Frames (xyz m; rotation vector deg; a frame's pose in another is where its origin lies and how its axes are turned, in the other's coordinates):
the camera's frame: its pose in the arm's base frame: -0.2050 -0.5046 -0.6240 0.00 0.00 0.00
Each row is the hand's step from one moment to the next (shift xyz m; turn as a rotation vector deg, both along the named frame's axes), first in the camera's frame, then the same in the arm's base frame.
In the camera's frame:
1: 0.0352 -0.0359 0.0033 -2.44 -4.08 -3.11
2: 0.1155 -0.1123 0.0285 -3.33 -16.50 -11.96
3: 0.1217 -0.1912 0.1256 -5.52 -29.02 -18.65
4: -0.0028 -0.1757 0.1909 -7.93 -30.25 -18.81
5: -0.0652 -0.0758 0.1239 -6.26 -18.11 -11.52
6: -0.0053 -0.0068 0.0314 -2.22 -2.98 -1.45
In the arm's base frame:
1: 0.0352 -0.0359 0.0033 -2.44 -4.08 -3.11
2: 0.1155 -0.1123 0.0285 -3.33 -16.50 -11.96
3: 0.1217 -0.1912 0.1256 -5.52 -29.02 -18.65
4: -0.0028 -0.1757 0.1909 -7.93 -30.25 -18.81
5: -0.0652 -0.0758 0.1239 -6.26 -18.11 -11.52
6: -0.0053 -0.0068 0.0314 -2.22 -2.98 -1.45

